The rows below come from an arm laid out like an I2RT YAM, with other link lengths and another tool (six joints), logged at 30 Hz.
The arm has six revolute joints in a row. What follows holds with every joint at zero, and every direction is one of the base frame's. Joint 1 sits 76.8 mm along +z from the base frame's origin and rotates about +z. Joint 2 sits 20.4 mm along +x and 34.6 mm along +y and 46.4 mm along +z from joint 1 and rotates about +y. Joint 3 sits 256.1 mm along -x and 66.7 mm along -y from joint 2 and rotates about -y. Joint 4 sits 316 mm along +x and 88.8 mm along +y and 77.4 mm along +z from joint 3 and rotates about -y. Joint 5 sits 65.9 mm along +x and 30.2 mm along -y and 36 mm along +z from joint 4 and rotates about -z. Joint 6 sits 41.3 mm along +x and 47 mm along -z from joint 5 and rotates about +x. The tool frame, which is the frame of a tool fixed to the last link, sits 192 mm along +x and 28 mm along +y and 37 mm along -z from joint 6; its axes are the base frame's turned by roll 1.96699, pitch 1.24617 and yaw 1.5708 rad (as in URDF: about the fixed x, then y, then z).
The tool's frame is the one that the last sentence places.
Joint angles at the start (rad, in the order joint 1, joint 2, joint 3, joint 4, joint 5, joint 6):
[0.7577 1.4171 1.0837 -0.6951 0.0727 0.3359]
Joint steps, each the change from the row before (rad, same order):
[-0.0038 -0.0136 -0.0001 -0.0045 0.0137 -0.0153]
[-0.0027 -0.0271 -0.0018 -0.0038 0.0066 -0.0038]
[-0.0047 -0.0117 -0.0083 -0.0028 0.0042 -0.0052]
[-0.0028 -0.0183 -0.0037 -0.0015 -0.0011 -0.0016]
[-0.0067 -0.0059 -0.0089 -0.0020 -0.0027 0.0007]
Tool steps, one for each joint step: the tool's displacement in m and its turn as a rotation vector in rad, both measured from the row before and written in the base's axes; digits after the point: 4 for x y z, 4 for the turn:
[0.0030 -0.0044 0.0044 -0.0089 -0.0191 0.0021]
[0.0017 -0.0023 0.0096 0.0089 -0.0206 -0.0030]
[0.0002 -0.0041 0.0004 -0.0046 -0.0044 -0.0026]
[0.0001 -0.0012 0.0055 0.0088 -0.0095 -0.0009]
[-0.0004 -0.0034 -0.0019 -0.0014 0.0054 -0.0058]

